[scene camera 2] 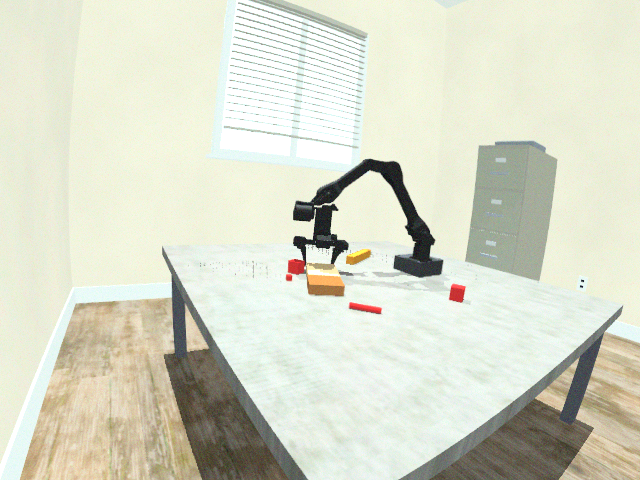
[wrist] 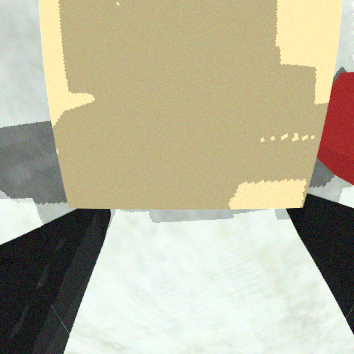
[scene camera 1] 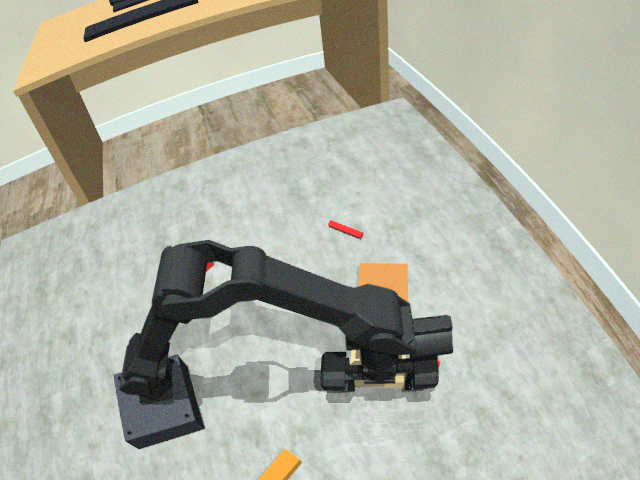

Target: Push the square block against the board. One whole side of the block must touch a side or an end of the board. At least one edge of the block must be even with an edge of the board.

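Places are measured from the arm's base along level axes (x ahead, y left, z up), in centimetres.
Pixels of known places: gripper, fingertip midpoint: [wrist: 198, 202] [scene camera 1: 379, 388]; arm's base, origin of the base link: [scene camera 2: 421, 258] [scene camera 1: 154, 386].
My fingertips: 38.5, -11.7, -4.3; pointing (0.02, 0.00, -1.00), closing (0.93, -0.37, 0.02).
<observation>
For each thing: its middle in the pictures, then the offset to it from my fingertips, as dx, dy, dz.
- orange square block, body centre: [scene camera 1: 383, 287] [scene camera 2: 324, 284] +8.6, +19.6, +0.1
- pale tan board, body centre: [scene camera 1: 379, 345] [scene camera 2: 321, 273] +3.1, +8.0, +0.2
- tiny red cube, body centre: [scene camera 2: 288, 277] +14.8, +8.4, -0.5
- red rod, body centre: [scene camera 1: 345, 229] [scene camera 2: 365, 308] +7.2, +37.4, -0.6
- yellow-orange bar, body centre: [scene camera 2: 359, 256] -27.2, -13.0, +0.2
The orange square block [scene camera 1: 383, 277] [scene camera 2: 325, 287] lies flat on the table, partly covered by the arm in scene camera 1. The pale tan board [scene camera 1: 381, 384] [scene camera 2: 323, 269] [wrist: 185, 110] lies flat behind it in scene camera 2. Their facing sides look together there, and their left edges look nearly in line; I cannot tell whether they are exactly even. The block does not show in the wrist view. My gripper [scene camera 2: 318, 262] [wrist: 198, 202] is open and empty, pointing down, with its fingertips low at the two corners of the board's end away from the block.
A red cube [scene camera 2: 295, 266] [wrist: 342, 125] lies close beside the board's right side in the wrist view. A tiny red cube [scene camera 2: 288, 277], a red rod [scene camera 1: 345, 229] [scene camera 2: 364, 308], another red cube [scene camera 2: 456, 292] and a yellow-orange bar [scene camera 1: 281, 466] [scene camera 2: 358, 256] lie around.
</observation>
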